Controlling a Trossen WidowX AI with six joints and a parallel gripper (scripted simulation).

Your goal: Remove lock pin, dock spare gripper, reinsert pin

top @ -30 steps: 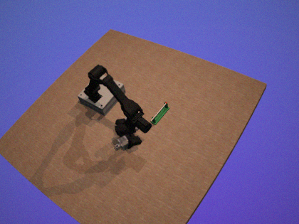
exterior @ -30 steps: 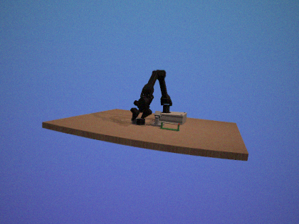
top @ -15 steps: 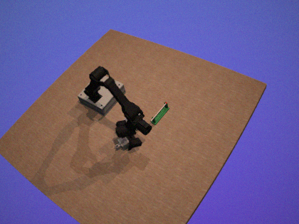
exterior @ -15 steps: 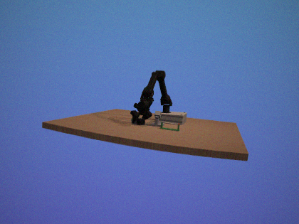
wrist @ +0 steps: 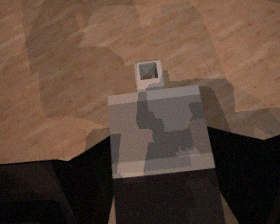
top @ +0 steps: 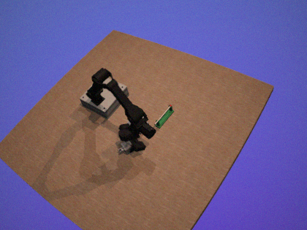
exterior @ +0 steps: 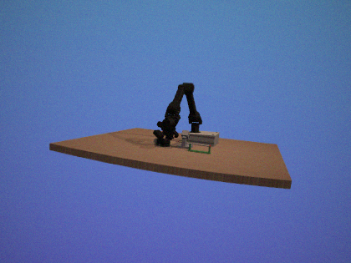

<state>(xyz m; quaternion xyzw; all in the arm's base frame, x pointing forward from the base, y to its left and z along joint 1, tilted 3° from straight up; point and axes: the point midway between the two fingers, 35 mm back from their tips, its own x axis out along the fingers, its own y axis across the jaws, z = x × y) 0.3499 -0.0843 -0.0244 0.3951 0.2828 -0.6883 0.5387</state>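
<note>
Right now my gripper tip is 6 cm past the grey mount, 15 cm to the right of it and 5 cm below it. Also, from my gripper tip: spare gripper (2 cm above); green rack (2 cm ahead, 27 cm to the left, 2 cm above).
</note>
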